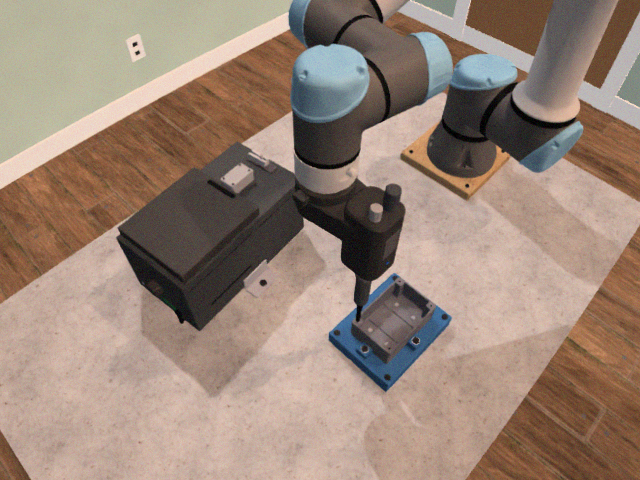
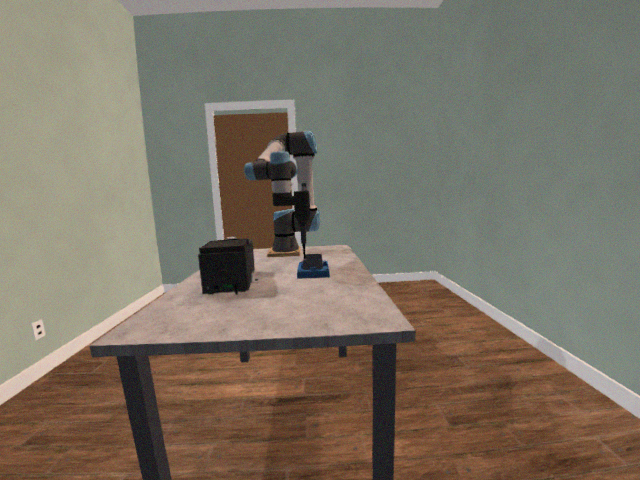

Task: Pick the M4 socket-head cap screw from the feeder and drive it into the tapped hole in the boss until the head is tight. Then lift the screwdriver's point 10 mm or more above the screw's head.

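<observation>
The powered screwdriver (image 1: 358,319) (image 2: 304,257) points straight down, and its thin tip is at the left corner boss of the grey open-topped box. The tip looks to be at or very close to the top of that boss; the exact gap is too small to tell. The grey box (image 1: 385,347) (image 2: 312,261) sits on the blue fixture plate (image 1: 387,379) (image 2: 313,274). The black screw feeder (image 1: 191,222) (image 2: 225,266) stands to the left of the box. The M4 screw and the tapped hole cannot be made out at the screwdriver's tip.
A small light bracket (image 1: 256,276) sticks out from the feeder's side, facing the fixture. The arm's base stands on a wooden plate (image 1: 467,190) (image 2: 283,253) at the back of the table (image 1: 289,413) (image 2: 248,320). Clamp screws stand along the grey box's front side.
</observation>
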